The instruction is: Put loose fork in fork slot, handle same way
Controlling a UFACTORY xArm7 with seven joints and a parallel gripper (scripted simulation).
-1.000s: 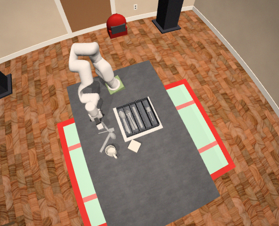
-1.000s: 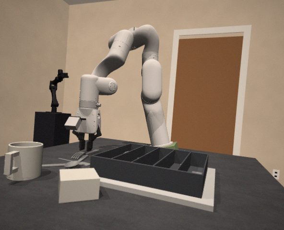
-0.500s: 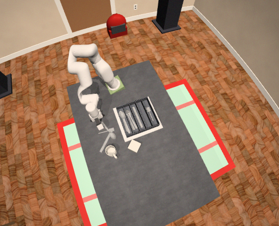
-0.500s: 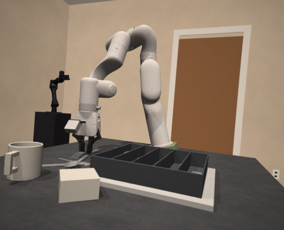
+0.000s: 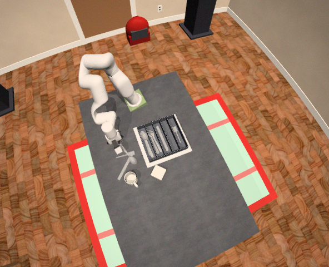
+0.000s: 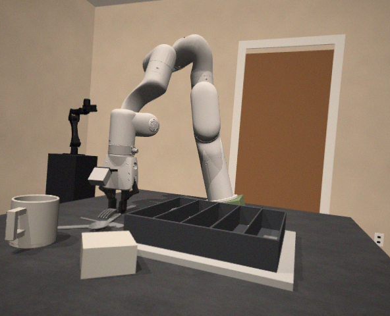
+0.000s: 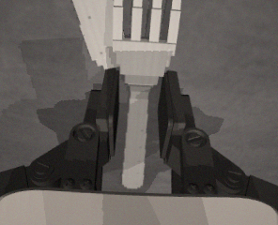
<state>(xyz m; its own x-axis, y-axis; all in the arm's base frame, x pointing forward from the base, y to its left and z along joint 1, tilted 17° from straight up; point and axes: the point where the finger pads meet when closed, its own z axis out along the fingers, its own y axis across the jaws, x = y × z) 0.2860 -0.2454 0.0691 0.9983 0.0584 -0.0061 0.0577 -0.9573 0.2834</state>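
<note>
Right now my hand is 32 cm to the right of the tray, 11 cm short of it and 3 cm below it. The rest, counted from my hand: cream block: 34 cm ahead, 19 cm to the left; then white mug: 30 cm ahead, 2 cm above, 1 cm to the left.
</note>
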